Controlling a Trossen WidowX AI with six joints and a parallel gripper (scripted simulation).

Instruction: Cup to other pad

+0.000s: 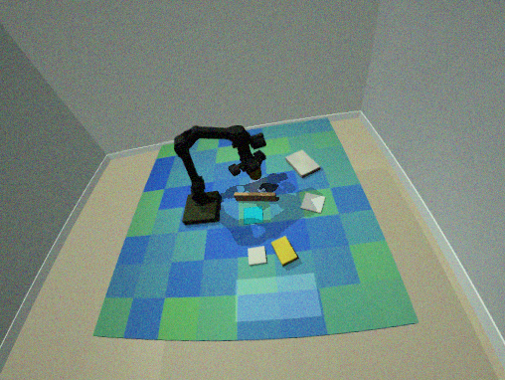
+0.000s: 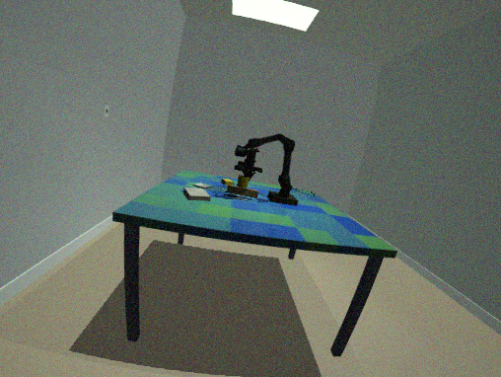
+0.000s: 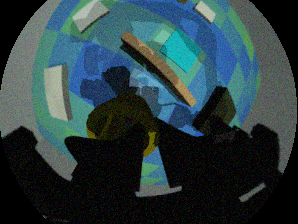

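My gripper tip is now 2 cm short of the cyan pad, 18 cm to the left of it and 12 cm above it. Round my gripper tip: brown block 2 cm ahead, 8 cm to the right, 9 cm below; cup 2 cm ahead, 2 cm to the left; white slab 7 cm ahead, 39 cm to the right, 10 cm below.
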